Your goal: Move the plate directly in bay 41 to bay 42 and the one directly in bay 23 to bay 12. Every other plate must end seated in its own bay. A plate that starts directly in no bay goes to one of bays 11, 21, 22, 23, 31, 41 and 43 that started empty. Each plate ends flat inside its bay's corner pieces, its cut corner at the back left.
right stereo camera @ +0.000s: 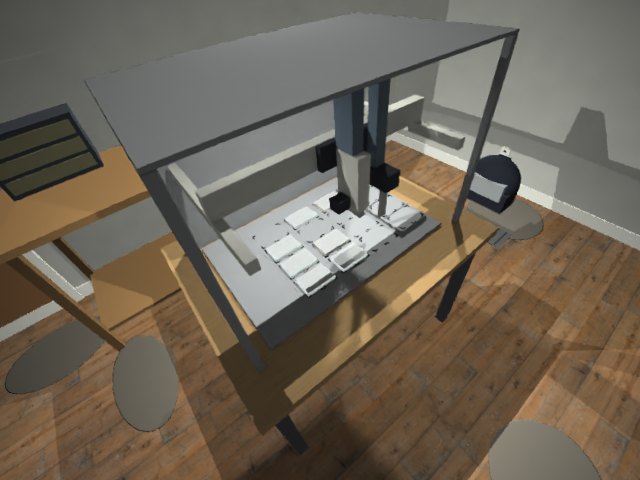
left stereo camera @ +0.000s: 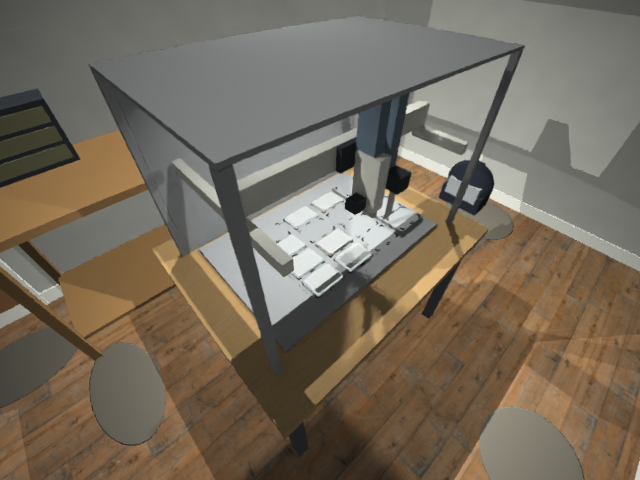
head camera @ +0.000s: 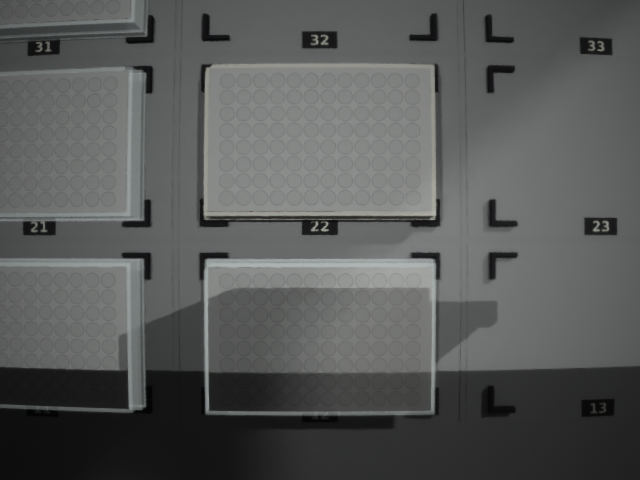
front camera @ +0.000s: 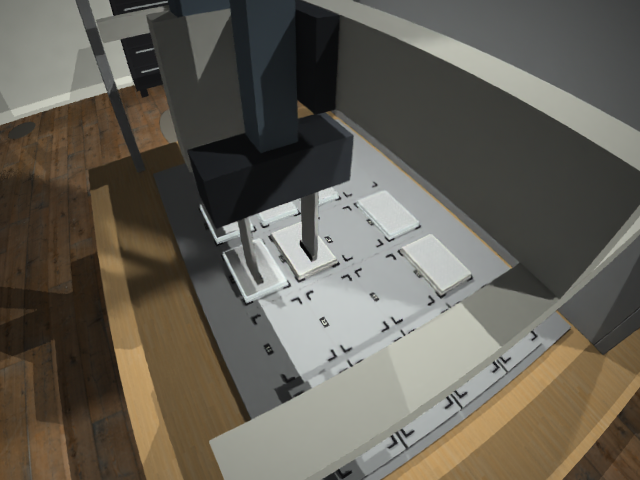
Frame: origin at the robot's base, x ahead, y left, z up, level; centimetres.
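Seen in the pictures: gripper, fingertip midpoint: (right stereo camera: 372, 210) (left stereo camera: 378, 211) (front camera: 282, 263); robot's base, origin of the base link: (right stereo camera: 308, 297) (left stereo camera: 318, 297) (front camera: 200, 208).
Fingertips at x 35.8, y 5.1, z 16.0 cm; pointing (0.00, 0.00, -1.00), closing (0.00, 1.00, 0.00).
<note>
Pixels of each thing's top centre, then the offset from my fingertips to it. "spot": a spot on its surface instead.
- white plate, middle of its top: (head camera: 319, 340) (front camera: 253, 265) (right stereo camera: 348, 255) (left stereo camera: 353, 255) dx -13.0, dy -0.8, dz -14.5 cm
- bay 11, surface spot: (head camera: 56, 330) spot: dx -27.5, dy -0.4, dz -14.5 cm
- bay 21, surface spot: (head camera: 56, 139) spot: dx -27.5, dy +10.1, dz -14.5 cm
- bay 31, surface spot: (head camera: 62, 10) spot: dx -27.4, dy +17.4, dz -14.5 cm
My gripper (front camera: 285, 269) (left stereo camera: 387, 218) (right stereo camera: 381, 214) is open, its jaws apart and empty above the deck. A white plate (front camera: 271, 273) (head camera: 319, 335) lies in bay 12 and a cream plate (front camera: 292, 248) (head camera: 319, 139) in bay 22. Further plates lie in bay 11 (head camera: 56, 330), bay 21 (head camera: 56, 139) and bay 31 (head camera: 62, 10). In the front view one plate (front camera: 387, 213) lies in bay 42 and a cream plate (front camera: 436, 263) in bay 43. Bays 13, 23, 32 and 33 show no plate. The cut corners are too small to tell.
The parked pipetting stage's grey column (left stereo camera: 369, 180) (right stereo camera: 353, 180) stands beside the gripper, with a small black block (left stereo camera: 355, 203) (right stereo camera: 339, 202) low at its side. A pale beam (front camera: 361, 403) crosses above the deck's near end. A tall grey panel (front camera: 454, 134) borders the deck.
</note>
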